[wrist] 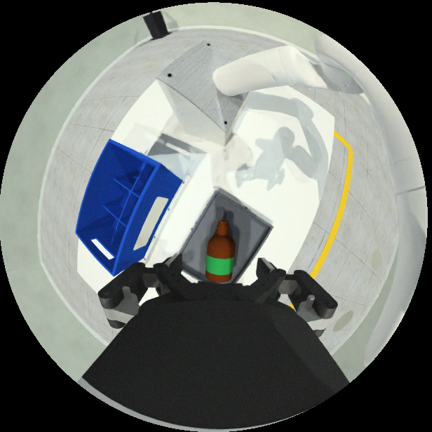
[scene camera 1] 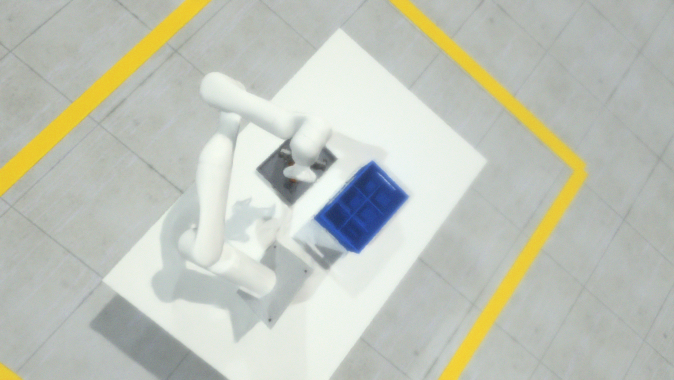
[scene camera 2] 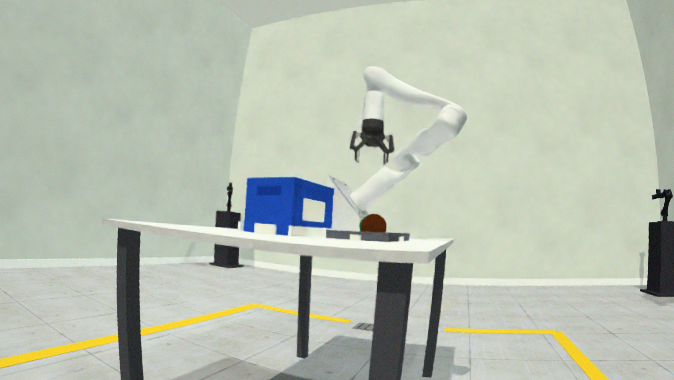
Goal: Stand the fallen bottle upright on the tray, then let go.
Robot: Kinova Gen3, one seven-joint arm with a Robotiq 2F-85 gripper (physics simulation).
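Frame: origin at the arm's base, x ahead, y left, z up, level; metres.
Where they show: gripper, between the fingertips: [scene camera 2: 371,163]; arm's base, origin of its link: [scene camera 1: 264,282] [scene camera 2: 356,203].
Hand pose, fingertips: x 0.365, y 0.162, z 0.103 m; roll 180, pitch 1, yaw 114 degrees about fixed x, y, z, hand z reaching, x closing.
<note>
Each offset is from my fingertips to the top centre of the thing.
The brown bottle @(0.038 m ahead, 0.020 m left, 0.171 m down) [scene camera 2: 373,224] [wrist: 220,252] with a green label lies on its side in the shallow dark grey tray @(0.036 m ahead, 0.021 m left, 0.224 m down) [scene camera 1: 274,175] [scene camera 2: 340,235] [wrist: 256,226]. In the wrist view its neck points up the picture, toward the arm's base, and its bottom end is nearest the gripper. In scene camera 2 its round bottom faces the camera. In scene camera 1 the arm hides most of it. My gripper [scene camera 2: 371,160] [wrist: 219,264] is open and empty, pointing down, well above the tray and the bottle. In the wrist view its fingers appear on either side of the bottle's lower part.
A tall blue bin @(0.049 m ahead, 0.262 m right, 0.075 m down) [scene camera 1: 336,235] [scene camera 2: 270,210] [wrist: 172,185] with inner dividers stands beside the tray on the white table [scene camera 1: 415,145] [scene camera 2: 280,244]. A grey mounting plate [scene camera 1: 290,280] [wrist: 200,80] is at the arm's base. The forearm passes above the tray in scene camera 1.
</note>
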